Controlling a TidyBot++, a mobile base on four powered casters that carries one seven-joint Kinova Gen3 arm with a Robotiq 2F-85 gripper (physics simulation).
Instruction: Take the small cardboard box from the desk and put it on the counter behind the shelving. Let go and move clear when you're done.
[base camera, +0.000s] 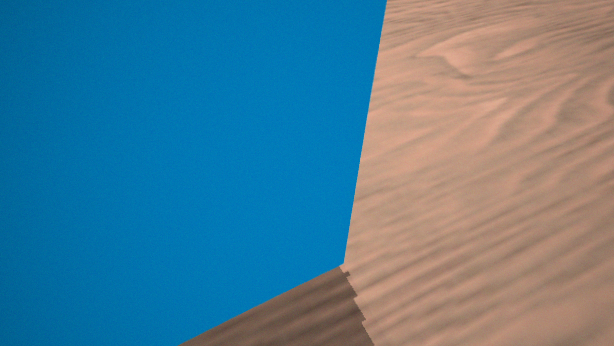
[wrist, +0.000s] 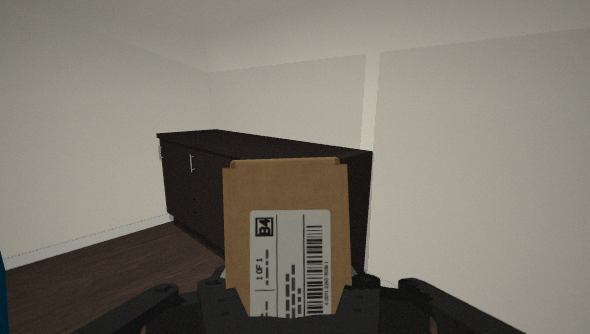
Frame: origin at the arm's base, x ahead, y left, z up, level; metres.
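Where they show: gripper, fingertip midpoint: (wrist: 288, 271).
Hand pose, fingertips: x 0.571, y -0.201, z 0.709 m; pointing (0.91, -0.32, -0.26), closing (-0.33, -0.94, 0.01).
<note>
After its pixels a point has its place.
The small cardboard box (wrist: 286, 187) @[z 0.773, x 0.535, y -0.187 m], with a white label marked B4 and a barcode, is held between the fingers of my gripper (wrist: 288, 271) @[z 0.709, x 0.571, y -0.201 m] at the lower middle of the wrist view. My gripper is shut on it. The dark counter (wrist: 260, 142) @[z 0.513, x 2.376, y -0.647 m] stands beyond the box, with its top running from the left to the right of centre. The box hides part of the counter's front and near end. The desk does not show in either view.
The blue side panel of the shelving (base camera: 175, 150) @[z -0.174, x 0.243, y 0.063 m] fills the left of the base camera view, close by. A sliver of blue (wrist: 3, 295) @[z -0.292, x 2.314, y 0.893 m] shows at the wrist view's left edge. Wood floor (base camera: 480, 200) @[z -0.397, x 0.381, y -0.233 m] (wrist: 125, 270) @[z -0.396, x 2.529, y 0.331 m] lies beside the shelving and before the counter. Pale walls (wrist: 475, 150) @[z 0.584, x 1.343, y -1.443 m] stand behind the counter.
</note>
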